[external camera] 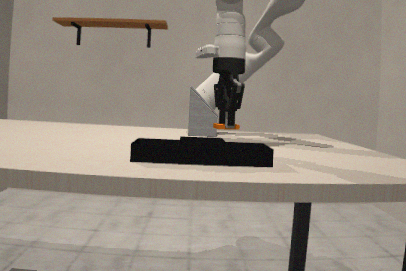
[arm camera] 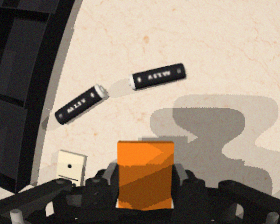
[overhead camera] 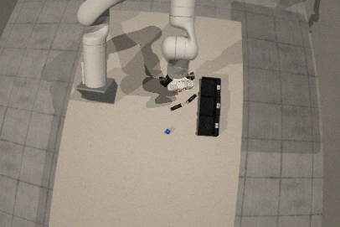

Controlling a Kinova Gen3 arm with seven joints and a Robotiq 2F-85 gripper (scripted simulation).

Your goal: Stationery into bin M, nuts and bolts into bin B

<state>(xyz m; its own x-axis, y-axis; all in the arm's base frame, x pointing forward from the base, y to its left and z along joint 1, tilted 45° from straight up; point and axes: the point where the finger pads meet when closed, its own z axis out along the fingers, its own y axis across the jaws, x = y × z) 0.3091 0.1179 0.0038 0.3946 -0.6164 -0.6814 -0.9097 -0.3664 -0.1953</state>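
The black bin row is 16 cm ahead of my hand, 5 cm below it and 4 cm to the right of it. Round my hand: small blue piece 18 cm to the right, 6 cm below, 1 cm ahead; then orange block 2 cm below; then small cream piece 7 cm below, 6 cm ahead, 5 cm to the left.
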